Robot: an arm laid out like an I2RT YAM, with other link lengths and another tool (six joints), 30 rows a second.
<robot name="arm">
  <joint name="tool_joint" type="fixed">
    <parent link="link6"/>
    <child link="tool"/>
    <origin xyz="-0.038 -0.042 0.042" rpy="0.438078 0 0.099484"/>
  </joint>
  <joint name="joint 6" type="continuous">
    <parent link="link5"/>
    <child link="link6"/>
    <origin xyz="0.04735 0 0.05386" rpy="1.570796 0 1.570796"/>
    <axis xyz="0 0 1"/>
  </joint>
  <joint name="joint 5" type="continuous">
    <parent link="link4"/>
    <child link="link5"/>
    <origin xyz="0.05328 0.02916 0.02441" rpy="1.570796 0 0"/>
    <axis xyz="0 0 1"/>
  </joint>
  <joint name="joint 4" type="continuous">
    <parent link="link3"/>
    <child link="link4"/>
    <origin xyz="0.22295 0.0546 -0.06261" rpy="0 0 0"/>
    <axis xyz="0 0 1"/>
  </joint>
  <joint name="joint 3" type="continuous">
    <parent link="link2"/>
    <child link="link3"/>
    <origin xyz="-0.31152 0 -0.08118" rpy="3.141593 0 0"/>
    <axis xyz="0 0 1"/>
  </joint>
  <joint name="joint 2" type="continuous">
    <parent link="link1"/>
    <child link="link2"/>
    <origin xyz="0.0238 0.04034 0.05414" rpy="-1.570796 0 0"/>
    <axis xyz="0 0 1"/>
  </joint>
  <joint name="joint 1" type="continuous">
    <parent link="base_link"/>
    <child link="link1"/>
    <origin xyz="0 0 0.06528" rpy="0 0 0"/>
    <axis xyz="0 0 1"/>
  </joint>
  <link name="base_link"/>
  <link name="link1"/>
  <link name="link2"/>
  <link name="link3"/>
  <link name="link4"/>
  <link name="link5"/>
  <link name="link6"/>
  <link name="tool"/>
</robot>
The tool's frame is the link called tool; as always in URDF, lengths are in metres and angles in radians. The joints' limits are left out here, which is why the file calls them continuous.
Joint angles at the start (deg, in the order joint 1, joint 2, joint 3, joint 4, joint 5, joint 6):
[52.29, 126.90, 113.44, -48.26, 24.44, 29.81]
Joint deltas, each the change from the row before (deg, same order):
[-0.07, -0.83, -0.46, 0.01, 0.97, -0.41]
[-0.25, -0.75, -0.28, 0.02, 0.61, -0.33]
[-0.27, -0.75, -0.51, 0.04, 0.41, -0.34]
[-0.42, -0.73, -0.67, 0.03, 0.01, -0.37]
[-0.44, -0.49, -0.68, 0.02, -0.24, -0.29]
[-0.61, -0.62, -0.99, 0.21, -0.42, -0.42]
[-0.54, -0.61, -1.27, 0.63, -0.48, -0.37]
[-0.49, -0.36, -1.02, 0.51, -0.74, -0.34]
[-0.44, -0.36, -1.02, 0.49, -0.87, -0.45]
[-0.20, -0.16, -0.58, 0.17, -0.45, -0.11]
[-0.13, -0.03, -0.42, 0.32, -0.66, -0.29]
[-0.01, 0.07, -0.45, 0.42, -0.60, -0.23]
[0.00, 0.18, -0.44, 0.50, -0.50, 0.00]
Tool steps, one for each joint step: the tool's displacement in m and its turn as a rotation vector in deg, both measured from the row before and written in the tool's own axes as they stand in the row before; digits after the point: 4 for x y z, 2 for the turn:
[0.0035, -0.0038, -0.0034, 0.84, 0.49, -0.44]
[0.0042, -0.0045, -0.0023, 0.70, 0.40, -0.10]
[0.0043, -0.0031, -0.0020, 0.43, 0.33, -0.16]
[0.0050, -0.0020, -0.0011, 0.05, 0.20, -0.10]
[0.0043, -0.0001, 0.0002, -0.28, 0.14, -0.09]
[0.0056, 0.0003, 0.0007, -0.38, 0.09, -0.06]
[0.0048, 0.0013, 0.0009, -0.31, -0.03, 0.06]
[0.0035, 0.0020, 0.0014, -0.54, -0.23, 0.09]
[0.0029, 0.0023, 0.0010, -0.62, -0.42, 0.01]
[0.0015, 0.0018, 0.0006, -0.44, -0.15, 0.02]
[0.0000, 0.0018, 0.0007, -0.41, -0.50, 0.00]
[-0.0010, 0.0026, 0.0008, -0.39, -0.52, -0.04]
[-0.0011, 0.0029, 0.0016, -0.36, -0.35, 0.12]

